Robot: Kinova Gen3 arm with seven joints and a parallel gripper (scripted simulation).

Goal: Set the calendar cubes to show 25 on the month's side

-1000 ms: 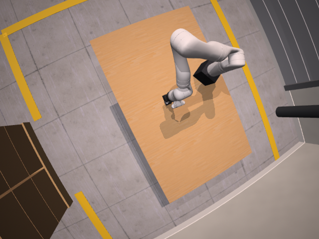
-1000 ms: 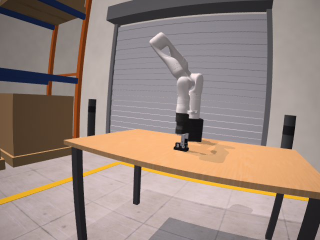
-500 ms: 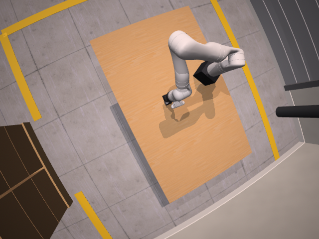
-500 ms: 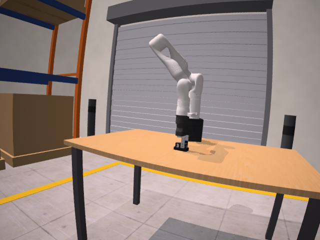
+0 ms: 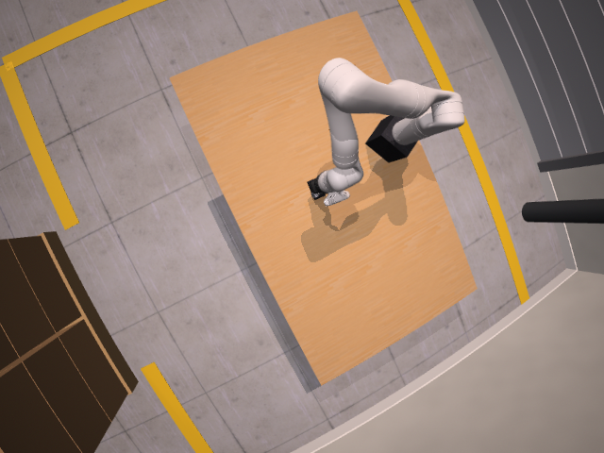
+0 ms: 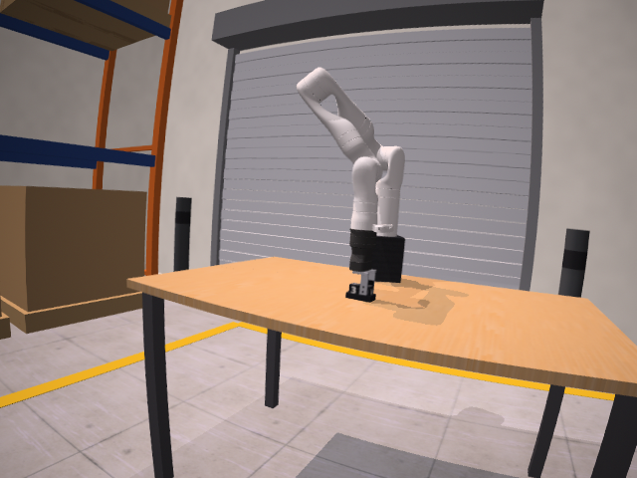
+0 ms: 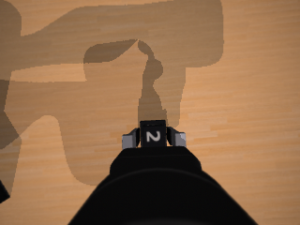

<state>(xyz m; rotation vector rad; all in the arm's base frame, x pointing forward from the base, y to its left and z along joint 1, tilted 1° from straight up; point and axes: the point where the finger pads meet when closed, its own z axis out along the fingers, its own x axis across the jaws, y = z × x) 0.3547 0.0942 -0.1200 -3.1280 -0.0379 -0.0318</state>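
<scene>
My gripper is now 2 cm to the left of the black tray and 3 cm above it. Also, from my hand: black cube: 3 cm to the right, 1 cm below.
</scene>
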